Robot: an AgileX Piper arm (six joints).
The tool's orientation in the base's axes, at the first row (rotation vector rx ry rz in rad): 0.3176, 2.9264, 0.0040
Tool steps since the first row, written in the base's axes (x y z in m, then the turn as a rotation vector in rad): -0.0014, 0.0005, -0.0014, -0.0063, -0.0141, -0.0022; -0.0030, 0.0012, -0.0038, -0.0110, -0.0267, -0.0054; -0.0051, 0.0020, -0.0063, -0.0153, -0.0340, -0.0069; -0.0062, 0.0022, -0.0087, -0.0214, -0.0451, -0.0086
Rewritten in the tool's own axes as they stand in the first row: 0.0017, 0.0002, 0.0011, 0.0035, -0.0152, 0.0012; 0.0039, 0.0004, 0.0031, 0.0059, -0.0285, 0.0036; 0.0065, 0.0007, 0.0051, 0.0088, -0.0366, 0.0044; 0.0081, 0.0006, 0.0073, 0.0126, -0.0488, 0.0051
